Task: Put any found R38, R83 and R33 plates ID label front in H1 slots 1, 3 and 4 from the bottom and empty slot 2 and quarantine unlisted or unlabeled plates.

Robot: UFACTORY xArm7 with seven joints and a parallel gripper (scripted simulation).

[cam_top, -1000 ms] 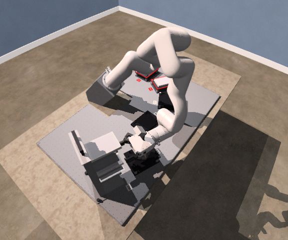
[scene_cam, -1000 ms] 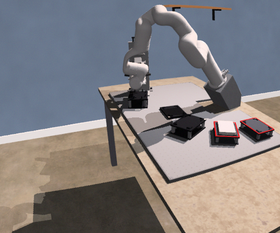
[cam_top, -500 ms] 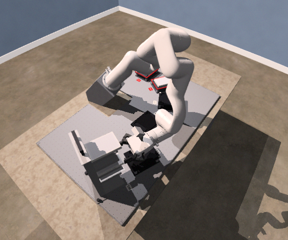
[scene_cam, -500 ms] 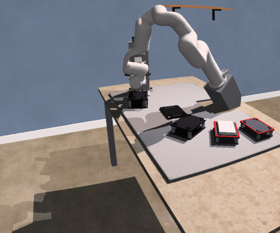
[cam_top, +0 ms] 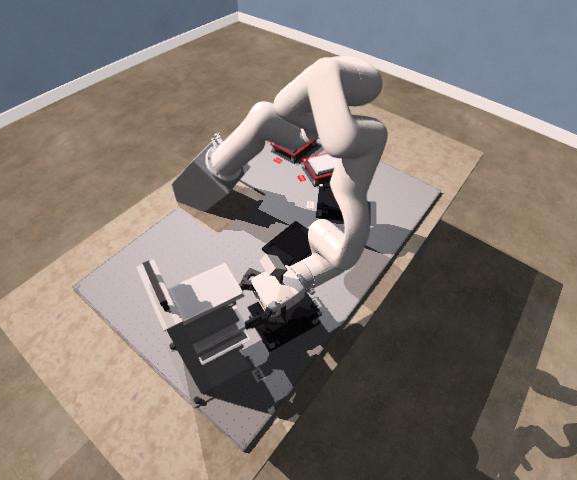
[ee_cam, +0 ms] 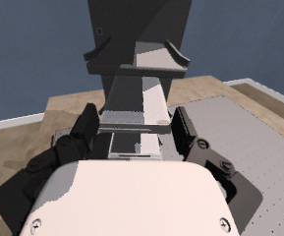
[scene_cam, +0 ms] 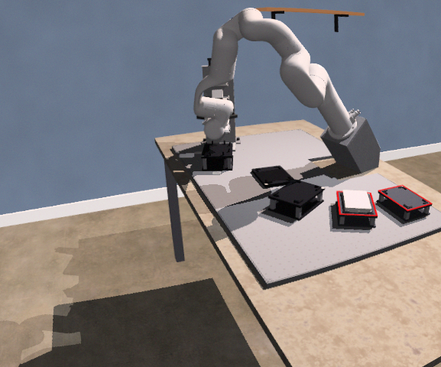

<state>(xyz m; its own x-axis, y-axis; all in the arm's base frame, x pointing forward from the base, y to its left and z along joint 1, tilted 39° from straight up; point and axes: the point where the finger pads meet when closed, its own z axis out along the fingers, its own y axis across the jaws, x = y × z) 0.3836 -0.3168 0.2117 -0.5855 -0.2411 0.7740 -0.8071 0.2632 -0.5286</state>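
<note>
Now: hand 10 mm past the pale plate, 60 mm to the left of it and 90 mm above it. The rest, counted from my hand: plate hotel H1: 10 mm behind, 140 mm to the right; then H1 deck label: 100 mm ahead, 20 mm to the right, 190 mm below; then RG deck label: 20 mm ahead, 230 mm to the left, 190 mm below.
</note>
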